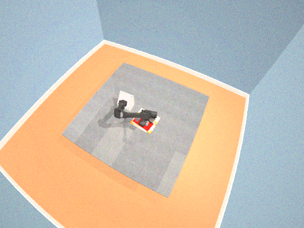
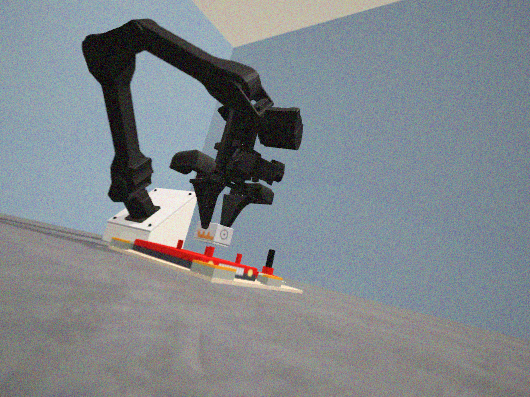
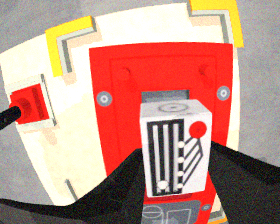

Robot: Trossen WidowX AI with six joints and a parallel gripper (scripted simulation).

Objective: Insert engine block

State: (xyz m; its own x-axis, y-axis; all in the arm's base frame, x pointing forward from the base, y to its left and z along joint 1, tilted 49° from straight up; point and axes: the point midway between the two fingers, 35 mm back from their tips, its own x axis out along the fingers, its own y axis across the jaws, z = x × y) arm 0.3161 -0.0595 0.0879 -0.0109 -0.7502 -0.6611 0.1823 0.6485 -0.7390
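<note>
The engine block is 1 cm below my gripper tip. From my gripper tip the other things lie so: cream base plate 2 cm behind, 3 cm to the left, 5 cm below.
</note>
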